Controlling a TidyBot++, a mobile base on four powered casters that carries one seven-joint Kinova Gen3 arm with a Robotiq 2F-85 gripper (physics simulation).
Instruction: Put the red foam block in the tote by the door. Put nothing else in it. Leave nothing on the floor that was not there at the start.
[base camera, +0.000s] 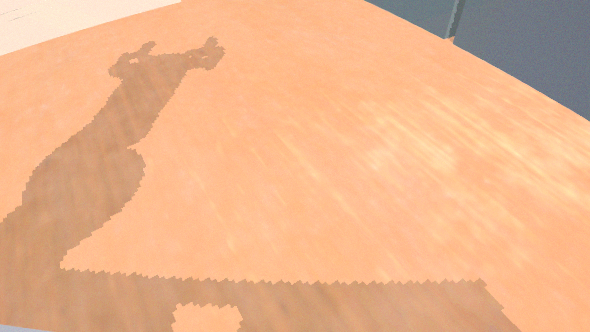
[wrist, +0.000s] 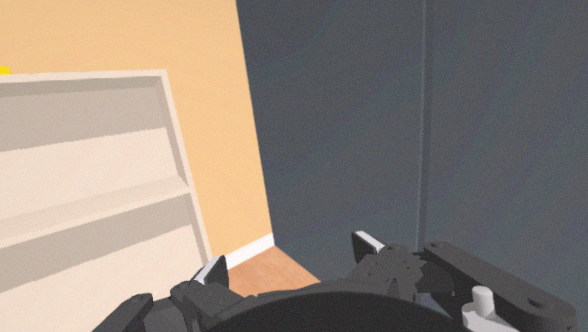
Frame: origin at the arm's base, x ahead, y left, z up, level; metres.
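Seen in the pictures: gripper, fingertip midpoint: (wrist: 291, 258).
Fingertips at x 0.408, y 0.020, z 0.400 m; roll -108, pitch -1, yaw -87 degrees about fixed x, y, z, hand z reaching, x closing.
Observation:
A point is followed by its place in that frame.
My gripper (wrist: 291, 258) @[x 0.408, y 0.020, z 0.400 m] is open, with its two fingertips wide apart at the bottom of the wrist view and no object between them. The arm and gripper cast a shadow on the floor in the base camera view. The red foam block and the tote do not show in either view.
A pale shelf unit (wrist: 202, 240) @[x 1.092, y 0.399, z 0.010 m] stands at the left against an orange wall (wrist: 210, 125) @[x 1.463, y 0.383, z 0.446 m]. The corner of something yellow (wrist: 4, 70) @[x 0.973, y 0.780, z 0.697 m] shows at its top. A dark grey panelled surface (wrist: 340, 125) @[x 1.054, y -0.188, z 0.410 m] (base camera: 530, 55) @[x 0.665, y -0.449, z -0.339 m] rises at the right from the wooden floor (wrist: 275, 272) @[x 1.330, y 0.158, z -0.397 m] (base camera: 325, 200) @[x 0.358, y -0.035, z -0.396 m].

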